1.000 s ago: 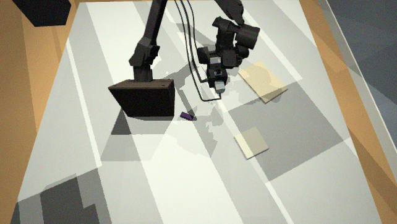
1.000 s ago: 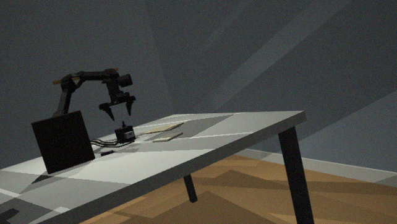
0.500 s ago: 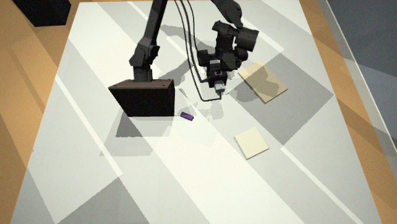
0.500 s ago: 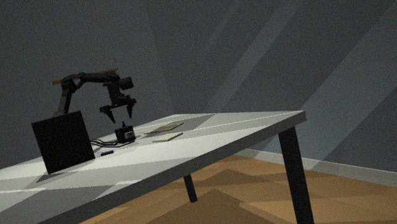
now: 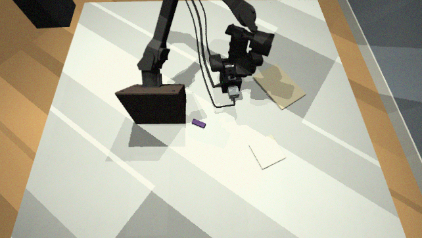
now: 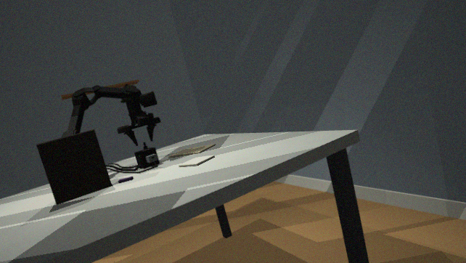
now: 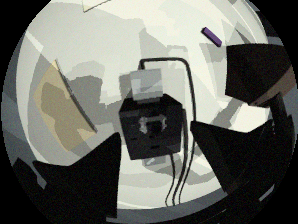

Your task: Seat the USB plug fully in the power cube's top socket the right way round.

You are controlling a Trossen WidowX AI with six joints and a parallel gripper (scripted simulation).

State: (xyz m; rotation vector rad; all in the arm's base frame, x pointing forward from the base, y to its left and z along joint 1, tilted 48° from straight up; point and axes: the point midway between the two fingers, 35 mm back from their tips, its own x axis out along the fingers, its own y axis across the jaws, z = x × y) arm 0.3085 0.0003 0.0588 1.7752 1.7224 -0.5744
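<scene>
My gripper tip is 2 cm above the USB plug. From my gripper tip the other things lie so: small purple stick (15 cm to the right, 15 cm behind, 10 cm below).
</scene>
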